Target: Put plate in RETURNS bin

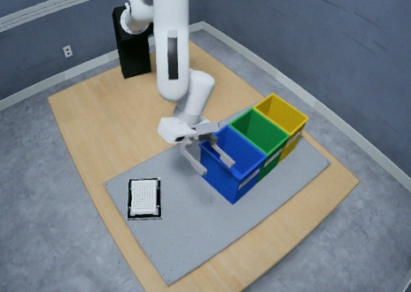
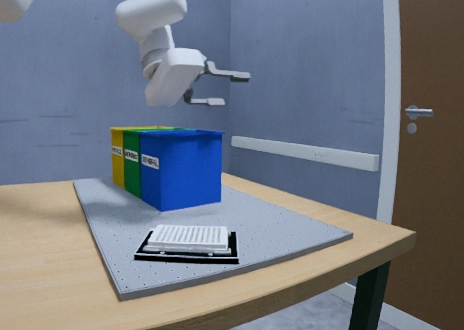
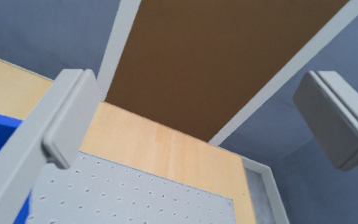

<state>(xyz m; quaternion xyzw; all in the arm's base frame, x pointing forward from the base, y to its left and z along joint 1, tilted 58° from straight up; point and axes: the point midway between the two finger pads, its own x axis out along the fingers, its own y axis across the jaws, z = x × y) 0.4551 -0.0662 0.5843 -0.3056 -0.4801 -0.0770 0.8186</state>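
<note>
The white 96-well plate is 180 mm behind my hand, 140 mm to the right of it and 260 mm below it. The rest, counted from my hand: blue bin 40 mm behind, 130 mm to the left, 190 mm below; black plate nest 180 mm behind, 140 mm to the right, 270 mm below; green bin 40 mm behind, 260 mm to the left, 190 mm below.
</note>
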